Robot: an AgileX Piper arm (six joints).
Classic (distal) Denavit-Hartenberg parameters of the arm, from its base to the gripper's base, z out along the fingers. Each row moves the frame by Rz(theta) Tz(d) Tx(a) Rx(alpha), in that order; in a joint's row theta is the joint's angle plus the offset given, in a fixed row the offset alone. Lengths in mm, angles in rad.
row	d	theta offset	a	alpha
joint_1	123	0	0	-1.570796
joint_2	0	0.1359	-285.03	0
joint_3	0	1.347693	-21.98	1.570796
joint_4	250.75	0	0	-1.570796
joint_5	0	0	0	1.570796
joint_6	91	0	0	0
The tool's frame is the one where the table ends.
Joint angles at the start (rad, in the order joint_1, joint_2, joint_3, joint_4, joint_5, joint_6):
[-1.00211 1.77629 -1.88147 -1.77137 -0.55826 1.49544]
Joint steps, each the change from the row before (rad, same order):
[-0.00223 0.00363 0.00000 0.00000 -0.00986 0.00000]
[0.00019 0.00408 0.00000 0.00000 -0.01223 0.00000]
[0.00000 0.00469 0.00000 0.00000 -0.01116 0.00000]
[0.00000 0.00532 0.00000 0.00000 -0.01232 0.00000]
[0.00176 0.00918 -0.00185 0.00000 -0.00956 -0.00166]
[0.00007 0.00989 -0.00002 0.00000 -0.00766 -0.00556]
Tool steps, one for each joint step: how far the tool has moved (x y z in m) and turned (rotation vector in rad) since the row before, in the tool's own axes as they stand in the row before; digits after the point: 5 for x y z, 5 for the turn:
[0.00189 0.00001 0.00058 -0.00868 0.00296 0.00177]
[0.00179 0.00108 0.00112 -0.01344 0.00230 0.00218]
[0.00211 0.00089 0.00124 -0.01235 0.00291 0.00254]
[0.00239 0.00096 0.00140 -0.01367 0.00329 0.00293]
[0.00342 0.00107 0.00267 -0.01310 0.00445 0.00249]
[0.00454 0.00038 0.00260 -0.01029 0.00707 0.00004]

